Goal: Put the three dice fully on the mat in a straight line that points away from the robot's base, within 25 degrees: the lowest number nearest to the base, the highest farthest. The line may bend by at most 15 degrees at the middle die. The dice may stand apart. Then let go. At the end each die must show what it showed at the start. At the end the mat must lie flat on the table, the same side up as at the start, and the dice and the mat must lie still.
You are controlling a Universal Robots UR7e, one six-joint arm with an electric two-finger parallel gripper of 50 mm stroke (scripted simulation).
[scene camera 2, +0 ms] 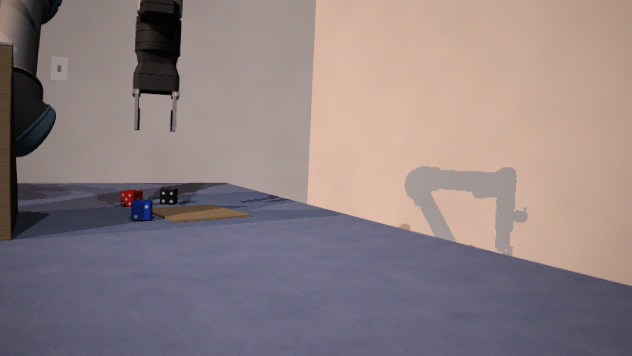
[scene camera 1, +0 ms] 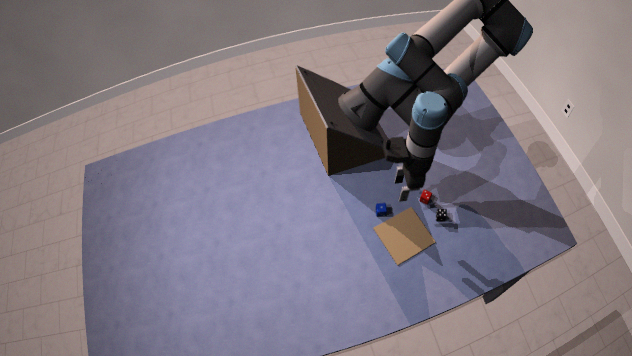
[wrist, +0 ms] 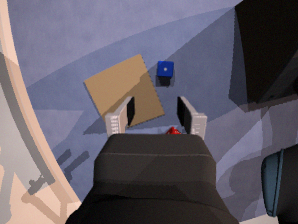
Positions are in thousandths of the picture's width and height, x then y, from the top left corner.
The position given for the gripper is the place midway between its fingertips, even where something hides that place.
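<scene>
The gripper appears (scene camera 1: 634, 535), (scene camera 2: 244, 367), (wrist: 522, 471), and it shares the scene with a tan square mat (scene camera 1: 640, 662), (scene camera 2: 281, 603), (wrist: 367, 395).
</scene>
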